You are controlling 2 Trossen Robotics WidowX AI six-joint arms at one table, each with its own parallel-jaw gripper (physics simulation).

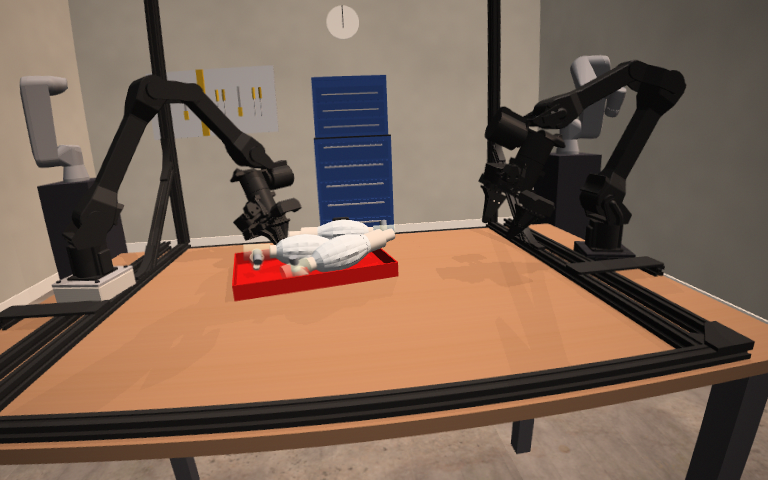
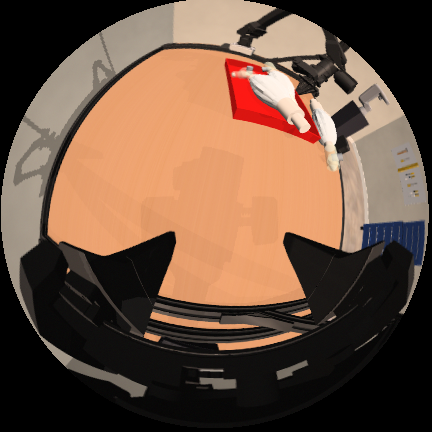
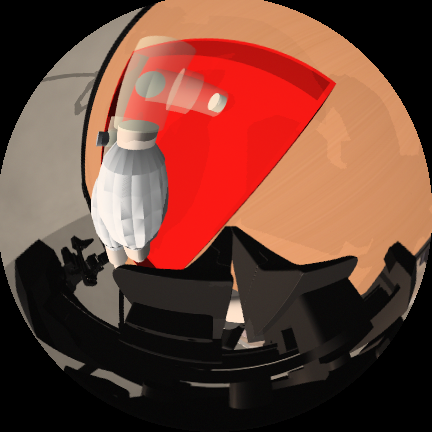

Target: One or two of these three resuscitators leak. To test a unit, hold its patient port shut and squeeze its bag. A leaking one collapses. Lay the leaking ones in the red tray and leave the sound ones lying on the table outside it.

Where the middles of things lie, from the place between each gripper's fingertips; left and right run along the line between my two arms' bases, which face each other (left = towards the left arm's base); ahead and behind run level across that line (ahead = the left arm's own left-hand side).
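My left hand is 60 mm above the red tray [image 1: 247, 284], and it is also 70 mm past the tray and 380 mm to the left of it.
As for my right hand, the tray is 60 mm to the left of it and 100 mm ahead of it.
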